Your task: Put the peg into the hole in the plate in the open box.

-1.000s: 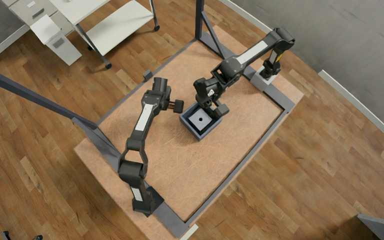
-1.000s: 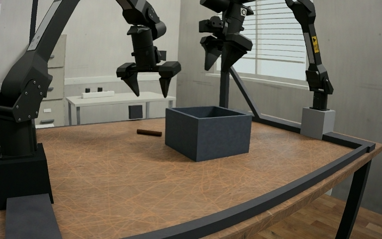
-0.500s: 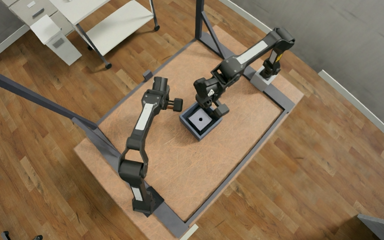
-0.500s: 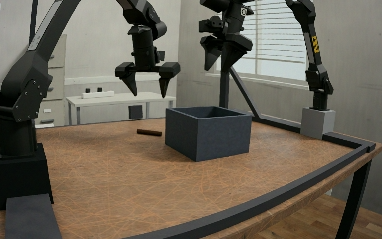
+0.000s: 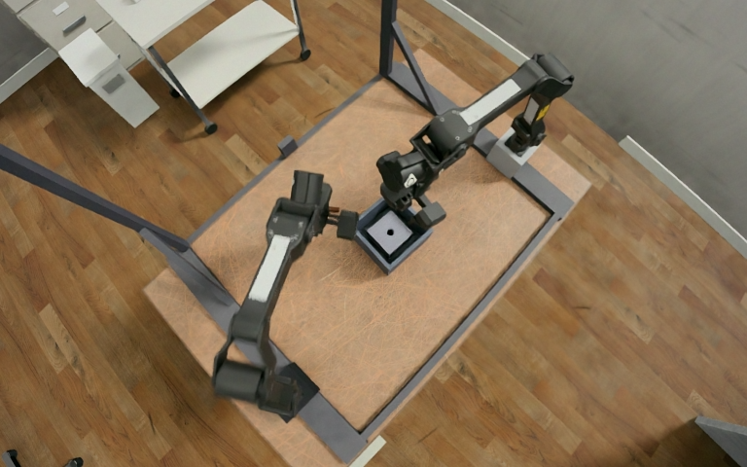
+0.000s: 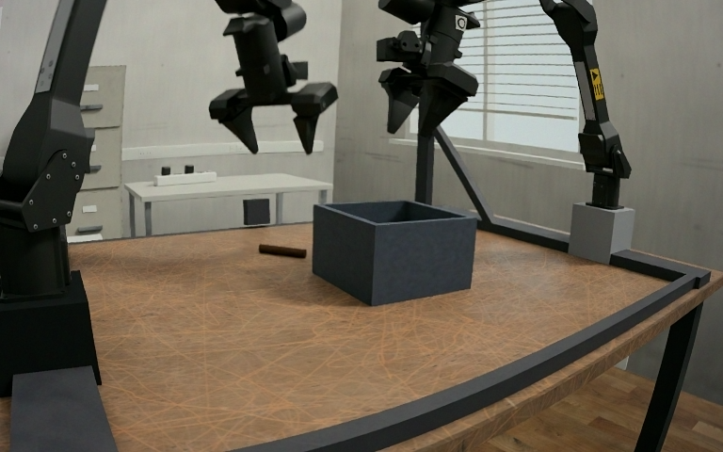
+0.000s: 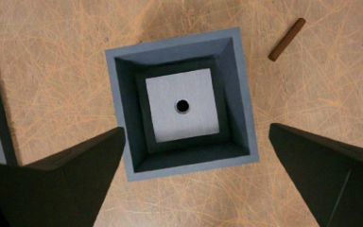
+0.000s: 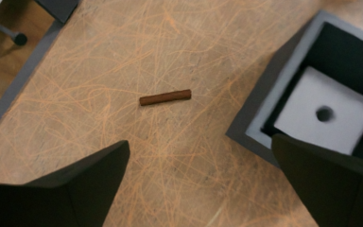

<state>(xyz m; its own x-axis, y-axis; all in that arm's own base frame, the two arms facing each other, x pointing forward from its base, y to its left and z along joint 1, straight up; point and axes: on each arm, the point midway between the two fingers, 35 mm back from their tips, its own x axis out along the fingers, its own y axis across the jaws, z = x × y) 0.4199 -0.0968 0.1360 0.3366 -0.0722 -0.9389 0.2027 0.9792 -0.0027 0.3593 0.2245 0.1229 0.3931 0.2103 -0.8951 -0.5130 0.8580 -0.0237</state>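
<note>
The brown peg is 190 mm behind my left hand, 100 mm to the right of it and 230 mm below it. The rest, counted from my left hand: dark box: 30 mm to the right, 210 mm below; then dark frame rail: 320 mm ahead, 50 mm to the right, 220 mm below; then pale plate: 30 mm to the right, 190 mm below.
</note>
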